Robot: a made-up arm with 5 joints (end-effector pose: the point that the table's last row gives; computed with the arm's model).
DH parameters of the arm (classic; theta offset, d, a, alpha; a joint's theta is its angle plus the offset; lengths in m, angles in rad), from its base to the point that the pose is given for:
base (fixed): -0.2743 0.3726 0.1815 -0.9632
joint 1: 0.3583 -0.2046 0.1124 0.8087
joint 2: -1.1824 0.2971 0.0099 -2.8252
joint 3: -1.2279 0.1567 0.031 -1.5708
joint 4: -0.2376 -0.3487 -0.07 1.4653
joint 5: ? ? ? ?
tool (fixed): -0.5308 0.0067 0 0
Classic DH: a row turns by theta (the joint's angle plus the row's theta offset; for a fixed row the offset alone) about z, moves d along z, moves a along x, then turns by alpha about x.
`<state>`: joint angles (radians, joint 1 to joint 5).
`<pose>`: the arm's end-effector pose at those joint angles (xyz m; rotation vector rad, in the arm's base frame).
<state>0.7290 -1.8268 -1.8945 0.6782 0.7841</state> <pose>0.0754 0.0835 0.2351 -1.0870 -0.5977 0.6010</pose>
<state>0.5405 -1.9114 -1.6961 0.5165 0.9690</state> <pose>0.1878 0.0988 0.1654 -1.5411 -0.3636 0.1581</pose>
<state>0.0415 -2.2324 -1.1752 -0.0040 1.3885</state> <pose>0.4994 -0.1039 0.1773 -1.9827 0.7499 -1.3427</pose>
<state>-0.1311 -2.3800 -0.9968 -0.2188 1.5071</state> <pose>0.5369 -0.2332 0.2534 -1.6934 1.3012 -1.8340</pose>
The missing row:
joint 5: -1.0485 0.0259 0.0472 1.9468
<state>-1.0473 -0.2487 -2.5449 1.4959 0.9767</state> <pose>-0.0866 -0.3058 0.2269 -0.0827 -2.0197 0.6998</pose>
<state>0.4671 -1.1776 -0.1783 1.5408 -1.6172</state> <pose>0.4963 0.0220 0.0244 -1.5713 -1.0219 2.0953</pose>
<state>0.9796 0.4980 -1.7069 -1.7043 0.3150</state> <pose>0.2207 -0.4244 0.3680 0.2701 0.6939 -2.5842</pose>
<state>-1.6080 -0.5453 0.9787 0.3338 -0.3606</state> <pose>0.1336 -0.3706 0.8238 -1.3715 -0.6855 -2.1963</pose>
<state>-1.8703 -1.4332 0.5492 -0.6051 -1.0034</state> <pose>-0.1637 -0.3299 0.7392 -0.8244 -1.4995 -1.9466</pose>
